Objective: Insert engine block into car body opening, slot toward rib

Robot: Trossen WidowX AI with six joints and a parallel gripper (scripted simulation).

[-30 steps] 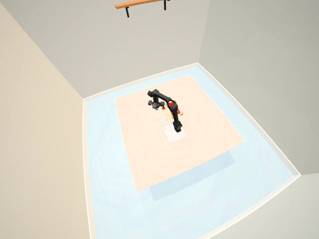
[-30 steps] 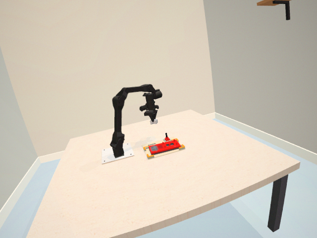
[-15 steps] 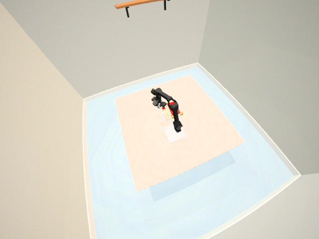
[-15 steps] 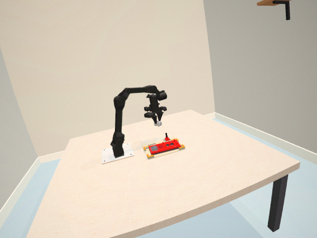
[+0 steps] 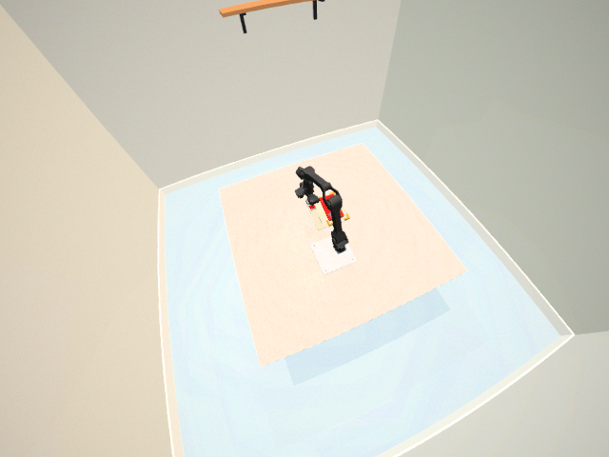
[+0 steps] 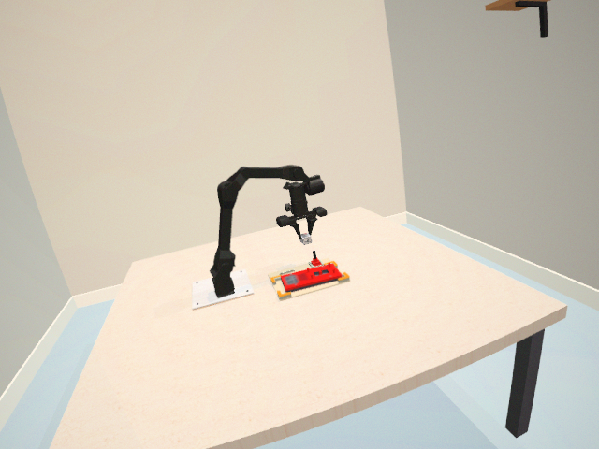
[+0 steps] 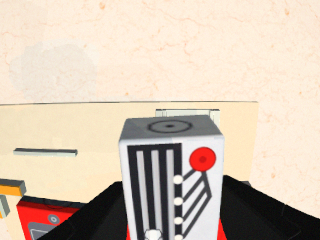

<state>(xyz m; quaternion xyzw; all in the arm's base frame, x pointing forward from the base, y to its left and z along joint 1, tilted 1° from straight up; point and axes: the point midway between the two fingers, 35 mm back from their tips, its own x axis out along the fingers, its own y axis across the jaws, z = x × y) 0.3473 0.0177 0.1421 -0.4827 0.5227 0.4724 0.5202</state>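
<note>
My gripper tip is 50 mm past the plate, 110 mm to the left of it and 100 mm above it. The rest, counted from my gripper tip: engine block (10 mm below).
</note>
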